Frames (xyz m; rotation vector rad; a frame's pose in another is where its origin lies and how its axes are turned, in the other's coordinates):
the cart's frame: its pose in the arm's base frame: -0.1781 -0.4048 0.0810 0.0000 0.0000 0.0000
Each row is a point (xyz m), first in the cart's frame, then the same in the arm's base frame.
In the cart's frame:
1: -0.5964 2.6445 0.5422
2: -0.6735 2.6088 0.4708
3: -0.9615 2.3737 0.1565
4: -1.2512 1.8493 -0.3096
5: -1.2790 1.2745 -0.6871
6: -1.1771 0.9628 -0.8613
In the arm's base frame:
1: -0.7745 2.2397 0.6232
2: -0.8516 2.2040 0.5518
3: -1.1396 1.9689 0.2375
4: -1.4293 1.4445 -0.2286
5: -1.4571 0.8697 -0.6061
6: -1.3552 0.5580 -0.7803

